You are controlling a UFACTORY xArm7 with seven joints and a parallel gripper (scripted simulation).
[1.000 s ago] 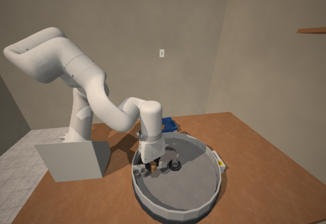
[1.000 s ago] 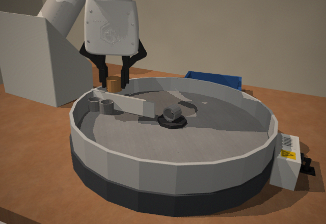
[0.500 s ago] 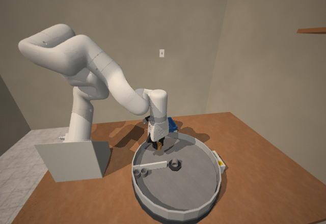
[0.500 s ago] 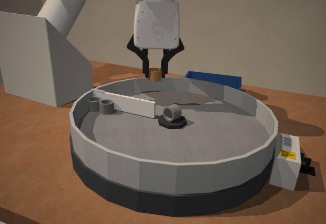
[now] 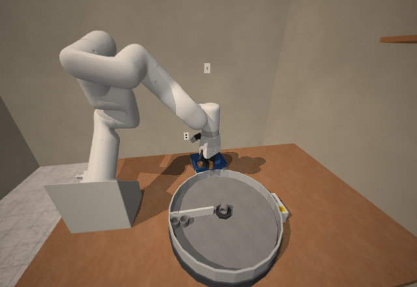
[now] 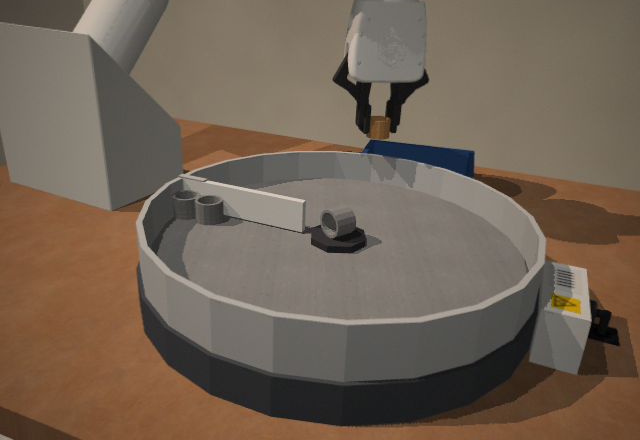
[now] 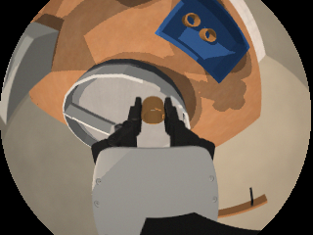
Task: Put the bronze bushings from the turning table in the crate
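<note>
My gripper is now 17 cm to the right of the blue crate, 13 cm above it and 2 cm short of it. From my hand the other things lie so: turning table: 20 cm to the right, 10 cm below, 3 cm ahead.
</note>
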